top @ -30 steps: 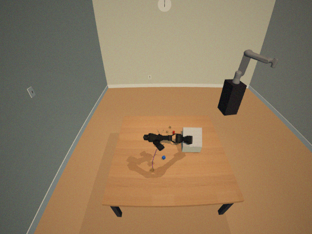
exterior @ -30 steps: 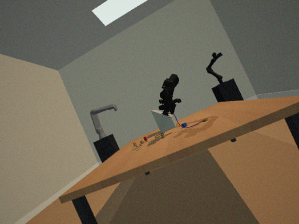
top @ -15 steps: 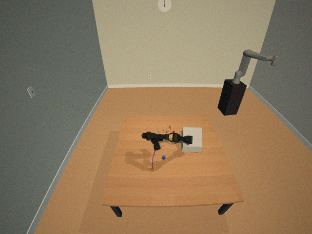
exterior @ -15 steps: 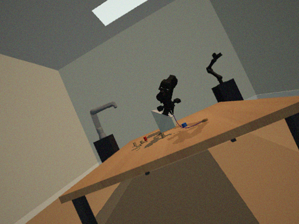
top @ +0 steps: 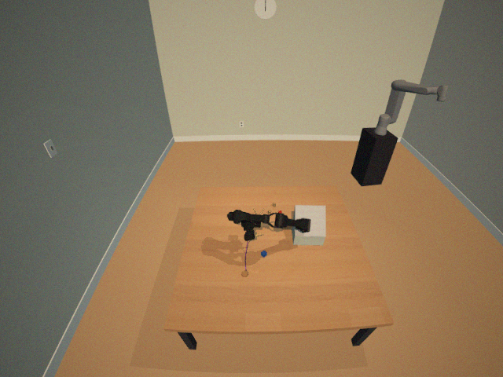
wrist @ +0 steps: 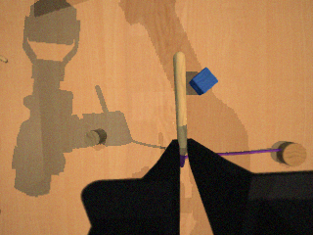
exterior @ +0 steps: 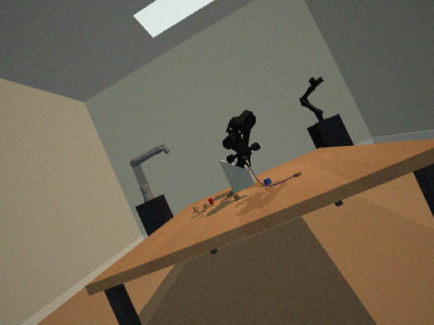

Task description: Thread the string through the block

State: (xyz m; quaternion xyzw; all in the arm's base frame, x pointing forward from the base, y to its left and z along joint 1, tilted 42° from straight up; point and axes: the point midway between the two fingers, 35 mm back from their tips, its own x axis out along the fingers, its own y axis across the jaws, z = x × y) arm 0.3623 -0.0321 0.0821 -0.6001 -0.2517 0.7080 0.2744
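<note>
My gripper tip is 1 cm below the thin wooden stick and 1 cm past it. From my gripper tip the other things lie so: blue block: 12 cm below, 7 cm behind, 6 cm to the left; then wooden cylinder: 14 cm to the right, 12 cm below; then round wooden button: 19 cm to the left, 13 cm below, 8 cm ahead.
</note>
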